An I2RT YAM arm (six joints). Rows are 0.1 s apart.
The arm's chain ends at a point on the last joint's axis. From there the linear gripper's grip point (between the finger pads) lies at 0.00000 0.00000 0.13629 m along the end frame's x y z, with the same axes.
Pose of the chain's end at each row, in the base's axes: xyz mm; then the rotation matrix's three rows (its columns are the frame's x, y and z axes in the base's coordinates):
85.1, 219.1, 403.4; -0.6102, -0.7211, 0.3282; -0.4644, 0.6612, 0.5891; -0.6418, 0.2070, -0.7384
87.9, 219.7, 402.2; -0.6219, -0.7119, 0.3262; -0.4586, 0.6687, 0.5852; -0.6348, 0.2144, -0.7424
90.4, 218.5, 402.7; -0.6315, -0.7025, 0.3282; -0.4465, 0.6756, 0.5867; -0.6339, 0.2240, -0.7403
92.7, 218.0, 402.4; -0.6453, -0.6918, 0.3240; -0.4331, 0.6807, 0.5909; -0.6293, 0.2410, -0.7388
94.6, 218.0, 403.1; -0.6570, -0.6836, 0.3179; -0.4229, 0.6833, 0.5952; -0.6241, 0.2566, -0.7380
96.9, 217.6, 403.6; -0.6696, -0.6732, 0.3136; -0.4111, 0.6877, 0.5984; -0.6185, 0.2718, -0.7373
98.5, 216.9, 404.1; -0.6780, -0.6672, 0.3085; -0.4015, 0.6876, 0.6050; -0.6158, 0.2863, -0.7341
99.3, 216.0, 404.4; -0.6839, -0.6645, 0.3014; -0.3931, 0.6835, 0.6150; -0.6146, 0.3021, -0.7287
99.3, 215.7, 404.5; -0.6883, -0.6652, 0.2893; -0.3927, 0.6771, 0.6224; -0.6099, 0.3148, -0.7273
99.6, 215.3, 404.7; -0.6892, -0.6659, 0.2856; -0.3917, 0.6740, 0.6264; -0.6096, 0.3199, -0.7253
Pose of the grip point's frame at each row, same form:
129.8, 299.4, 302.8; -0.6102, -0.7211, 0.3282; -0.4644, 0.6612, 0.5891; -0.6418, 0.2070, -0.7384
132.4, 299.5, 301.0; -0.6219, -0.7119, 0.3262; -0.4586, 0.6687, 0.5852; -0.6348, 0.2144, -0.7424
135.1, 298.5, 301.8; -0.6315, -0.7025, 0.3282; -0.4465, 0.6756, 0.5867; -0.6339, 0.2240, -0.7403
136.9, 298.5, 301.7; -0.6453, -0.6918, 0.3240; -0.4331, 0.6807, 0.5909; -0.6293, 0.2410, -0.7388
137.9, 299.1, 302.5; -0.6570, -0.6836, 0.3179; -0.4229, 0.6833, 0.5952; -0.6241, 0.2566, -0.7380
139.6, 299.2, 303.1; -0.6696, -0.6732, 0.3136; -0.4111, 0.6877, 0.5984; -0.6185, 0.2718, -0.7373
140.5, 299.4, 304.0; -0.6780, -0.6672, 0.3085; -0.4015, 0.6876, 0.6050; -0.6158, 0.2863, -0.7341
140.4, 299.8, 305.1; -0.6839, -0.6645, 0.3014; -0.3931, 0.6835, 0.6150; -0.6146, 0.3021, -0.7287
138.7, 300.5, 305.4; -0.6883, -0.6652, 0.2893; -0.3927, 0.6771, 0.6224; -0.6099, 0.3148, -0.7273
138.5, 300.7, 305.8; -0.6892, -0.6659, 0.2856; -0.3917, 0.6740, 0.6264; -0.6096, 0.3199, -0.7253

